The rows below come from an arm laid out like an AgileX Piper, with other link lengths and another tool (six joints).
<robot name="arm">
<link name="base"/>
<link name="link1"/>
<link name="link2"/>
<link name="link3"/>
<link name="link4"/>
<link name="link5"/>
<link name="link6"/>
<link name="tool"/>
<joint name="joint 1" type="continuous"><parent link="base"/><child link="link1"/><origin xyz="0 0 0.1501"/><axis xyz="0 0 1"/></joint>
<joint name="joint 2" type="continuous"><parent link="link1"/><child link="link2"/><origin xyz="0 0 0"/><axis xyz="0 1 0"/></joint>
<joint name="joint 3" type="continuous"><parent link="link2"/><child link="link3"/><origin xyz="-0.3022 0 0.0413"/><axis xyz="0 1 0"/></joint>
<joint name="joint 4" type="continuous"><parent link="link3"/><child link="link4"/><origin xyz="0.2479 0 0.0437"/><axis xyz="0.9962 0 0.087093"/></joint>
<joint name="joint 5" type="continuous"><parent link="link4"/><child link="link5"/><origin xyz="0 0 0"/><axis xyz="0 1 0"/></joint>
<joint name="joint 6" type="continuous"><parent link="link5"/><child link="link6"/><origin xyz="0.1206 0 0.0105"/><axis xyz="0.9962 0 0.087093"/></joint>
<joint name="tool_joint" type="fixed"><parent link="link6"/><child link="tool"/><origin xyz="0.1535 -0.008 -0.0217" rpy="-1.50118 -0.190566 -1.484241"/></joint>
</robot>
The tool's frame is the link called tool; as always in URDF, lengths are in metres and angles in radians. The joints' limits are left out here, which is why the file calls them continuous.
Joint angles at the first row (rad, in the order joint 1, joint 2, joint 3, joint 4, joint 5, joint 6):
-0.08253 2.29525 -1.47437 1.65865 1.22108 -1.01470
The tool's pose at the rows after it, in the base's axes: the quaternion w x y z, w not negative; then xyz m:
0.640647, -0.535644, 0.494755, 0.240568, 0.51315, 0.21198, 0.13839
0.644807, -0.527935, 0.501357, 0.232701, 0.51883, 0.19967, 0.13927
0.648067, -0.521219, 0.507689, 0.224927, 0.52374, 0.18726, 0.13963
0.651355, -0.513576, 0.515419, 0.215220, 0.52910, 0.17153, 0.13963
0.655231, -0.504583, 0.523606, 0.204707, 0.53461, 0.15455, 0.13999
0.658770, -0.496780, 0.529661, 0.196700, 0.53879, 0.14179, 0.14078
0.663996, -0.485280, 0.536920, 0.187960, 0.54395, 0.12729, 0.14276
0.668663, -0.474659, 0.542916, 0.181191, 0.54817, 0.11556, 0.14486
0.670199, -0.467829, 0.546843, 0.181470, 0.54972, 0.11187, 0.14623
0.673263, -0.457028, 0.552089, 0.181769, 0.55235, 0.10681, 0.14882
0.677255, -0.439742, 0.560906, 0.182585, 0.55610, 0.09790, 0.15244
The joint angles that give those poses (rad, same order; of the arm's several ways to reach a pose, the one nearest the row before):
-0.09925 2.29524 -1.47438 1.68029 1.22107 -1.01468
-0.12297 2.29526 -1.47437 1.68487 1.22108 -1.01471
-0.14671 2.29525 -1.47436 1.68671 1.22109 -1.01472
-0.17659 2.29525 -1.47435 1.68672 1.22109 -1.01472
-0.20841 2.29526 -1.47439 1.68854 1.22108 -1.01469
-0.23191 2.29525 -1.47439 1.69259 1.22107 -1.01468
-0.25799 2.29525 -1.47435 1.70248 1.22109 -1.01271
-0.27862 2.29526 -1.47437 1.71282 1.22107 -1.00972
-0.28504 2.29526 -1.47437 1.71835 1.22107 -1.00035
-0.29340 2.29525 -1.47437 1.72953 1.22109 -0.98737
-0.30835 2.29527 -1.47440 1.74439 1.22108 -0.96454

